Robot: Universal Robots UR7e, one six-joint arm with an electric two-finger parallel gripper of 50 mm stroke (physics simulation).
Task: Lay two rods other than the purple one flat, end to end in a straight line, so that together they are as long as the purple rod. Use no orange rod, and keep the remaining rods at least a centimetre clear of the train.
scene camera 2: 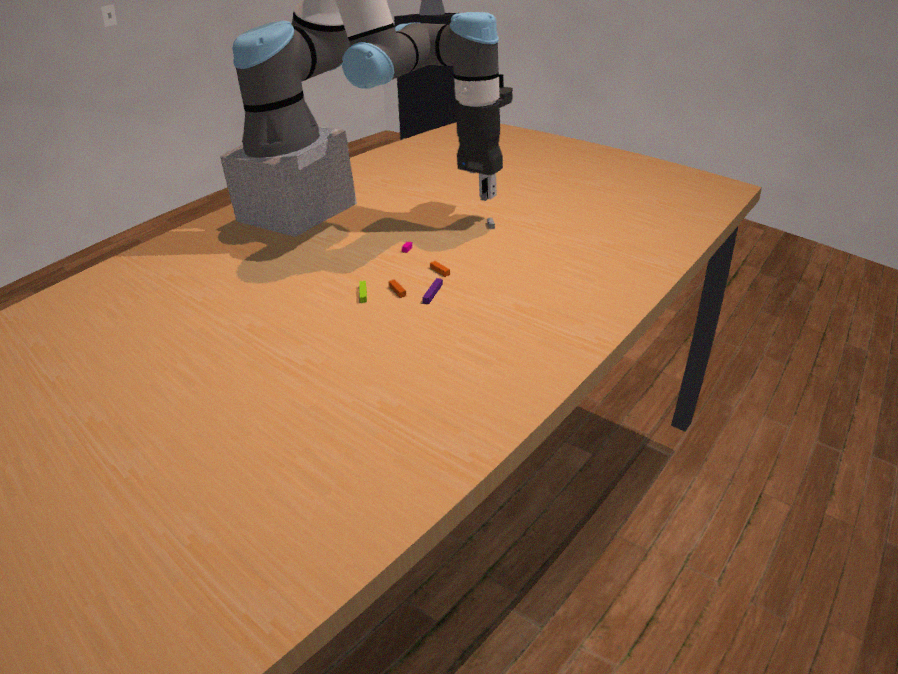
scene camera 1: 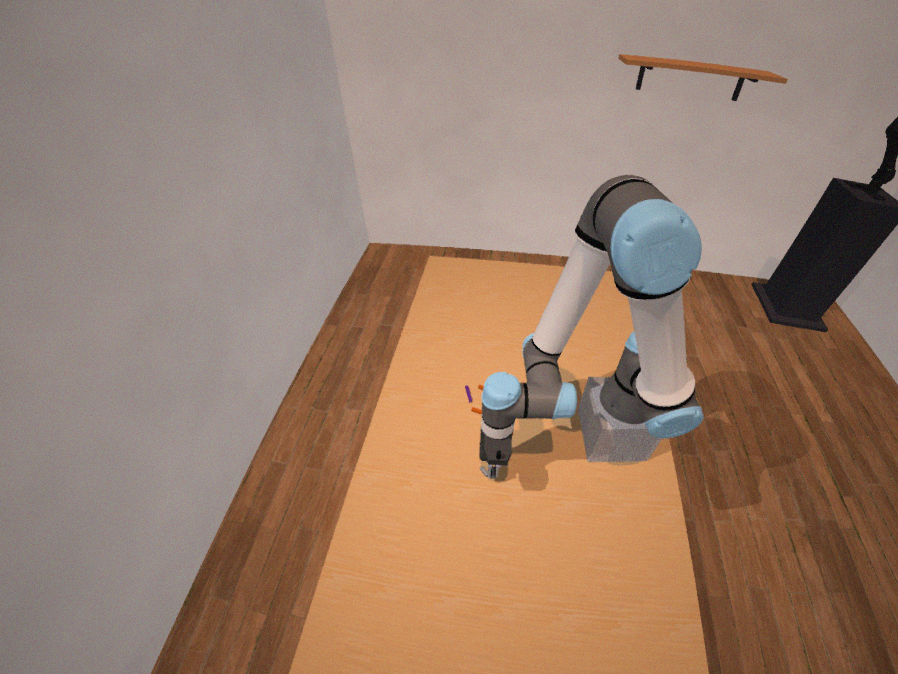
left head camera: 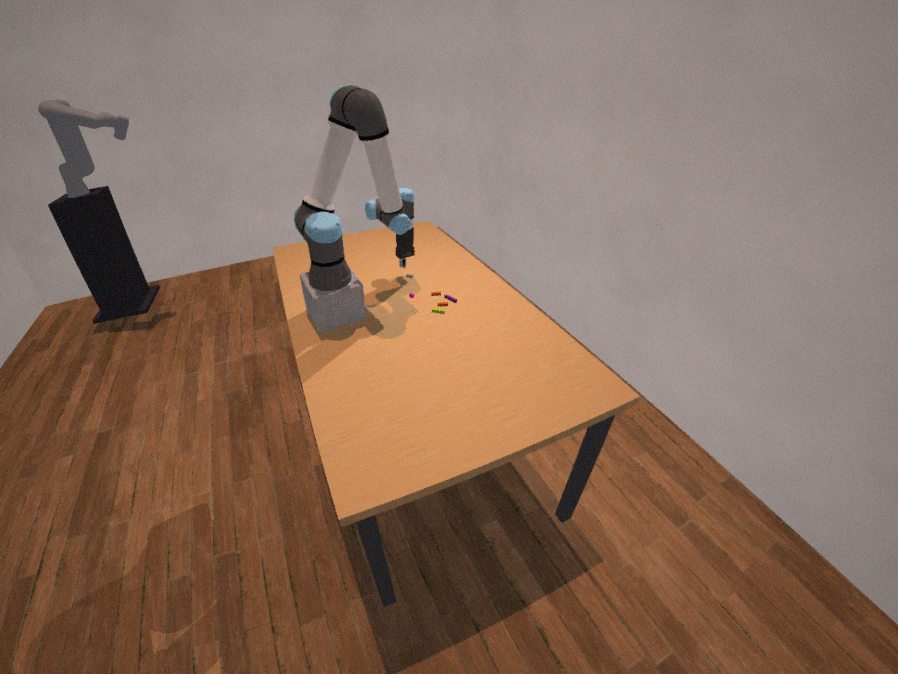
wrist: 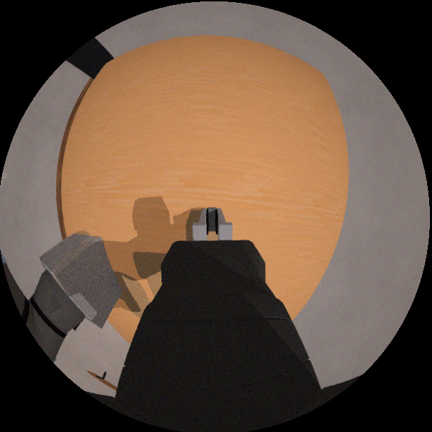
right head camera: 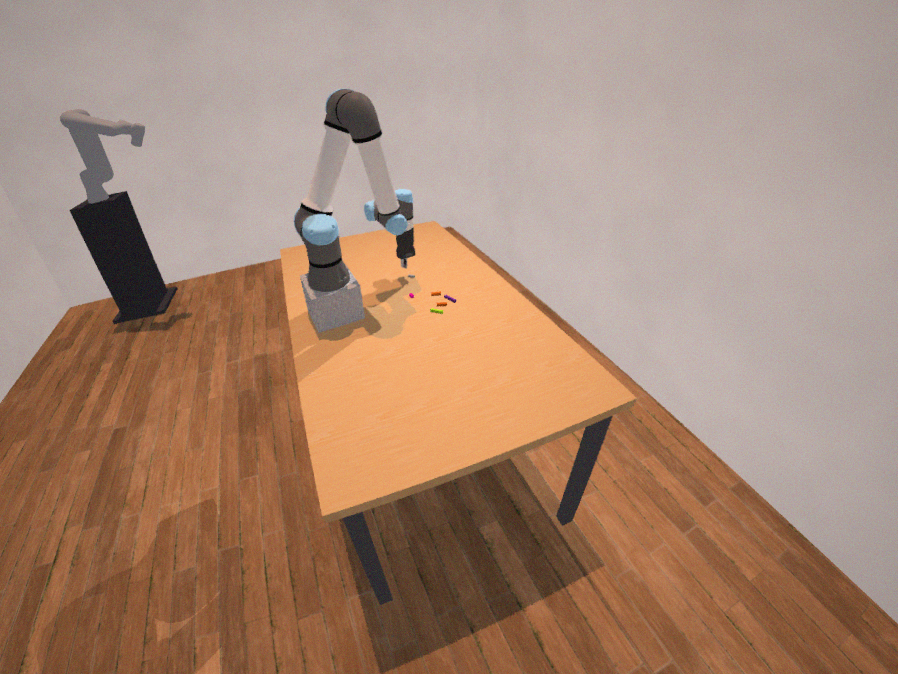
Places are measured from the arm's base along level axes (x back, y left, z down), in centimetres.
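Pixels of known places: gripper, fingertip midpoint: (scene camera 2: 488,196) (scene camera 1: 492,474) (left head camera: 402,266) (right head camera: 404,266); arm's base, link origin: (scene camera 2: 281,142) (scene camera 1: 627,401) (left head camera: 330,279) (right head camera: 329,280).
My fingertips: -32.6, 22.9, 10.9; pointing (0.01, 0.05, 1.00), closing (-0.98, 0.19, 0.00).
Note:
Ahead of a thing's pixels: the offset from my fingertips to its top centre, as dx, dy, dz.
My gripper (left head camera: 403,265) (right head camera: 404,265) (scene camera 1: 490,475) (scene camera 2: 487,197) (wrist: 211,215) points down, shut on a grey rod (wrist: 212,222), above the table. Another grey rod {-2.4, -2.0, +3.6} (left head camera: 409,275) (right head camera: 411,276) (scene camera 2: 491,223) lies on the table near the gripper's shadow. The purple rod {-12.3, -26.6, +3.6} (left head camera: 450,298) (right head camera: 449,298) (scene camera 1: 468,393) (scene camera 2: 433,290) lies flat. A lime rod {-4.5, -33.6, +3.6} (left head camera: 438,311) (right head camera: 436,311) (scene camera 2: 362,291) and a short magenta rod {+1.7, -19.0, +3.6} (left head camera: 411,295) (right head camera: 411,295) (scene camera 2: 406,246) lie apart from it. The wrist view does not show the coloured rods.
Two orange rods {-8.1, -20.9, +3.6} (scene camera 2: 439,268) {-7.8, -29.6, +3.6} (scene camera 2: 397,288) lie near the purple rod, one towards the magenta rod and one towards the lime rod. The arm's grey base block (left head camera: 333,308) (scene camera 2: 290,188) stands at the table's edge. The table's far edge runs beyond the purple rod.

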